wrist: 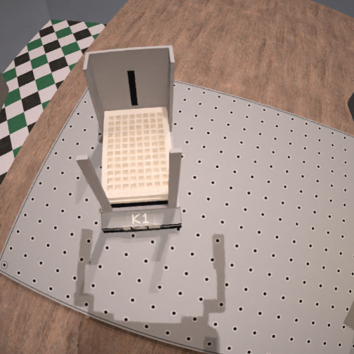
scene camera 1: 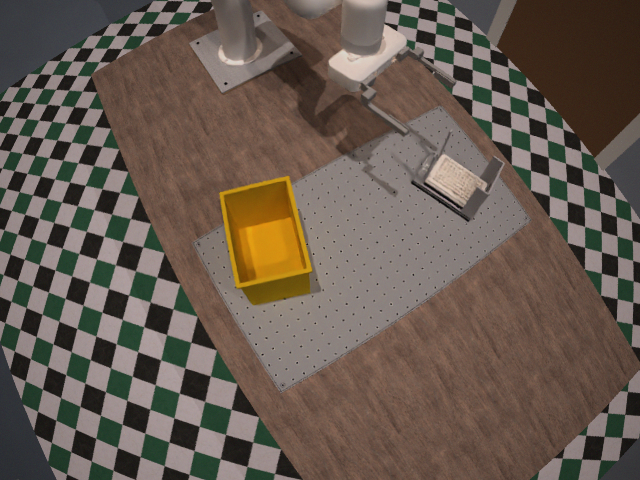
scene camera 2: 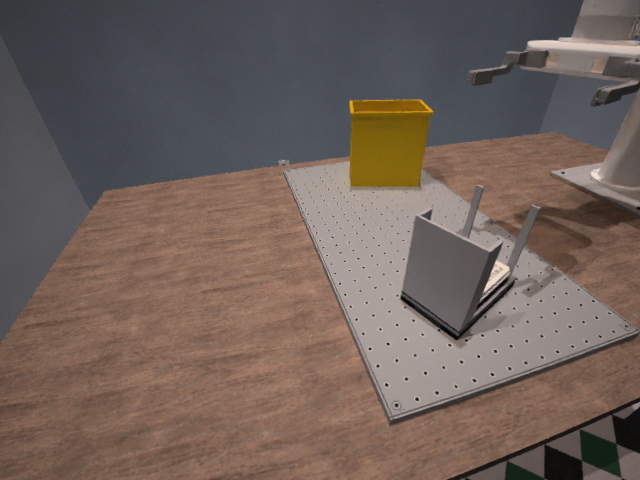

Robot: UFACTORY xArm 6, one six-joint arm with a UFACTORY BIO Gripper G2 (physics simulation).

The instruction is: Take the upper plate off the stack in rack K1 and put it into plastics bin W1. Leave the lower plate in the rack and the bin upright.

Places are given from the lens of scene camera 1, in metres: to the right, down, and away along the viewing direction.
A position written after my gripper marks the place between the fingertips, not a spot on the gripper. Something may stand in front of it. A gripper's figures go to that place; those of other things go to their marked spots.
my gripper (scene camera 1: 432,107): 0.20, -0.24, 0.77
yellow plastics bin W1 (scene camera 1: 269,257): -0.10, 0.04, 0.96
cream plate (scene camera 1: 448,177): 0.29, -0.14, 0.98
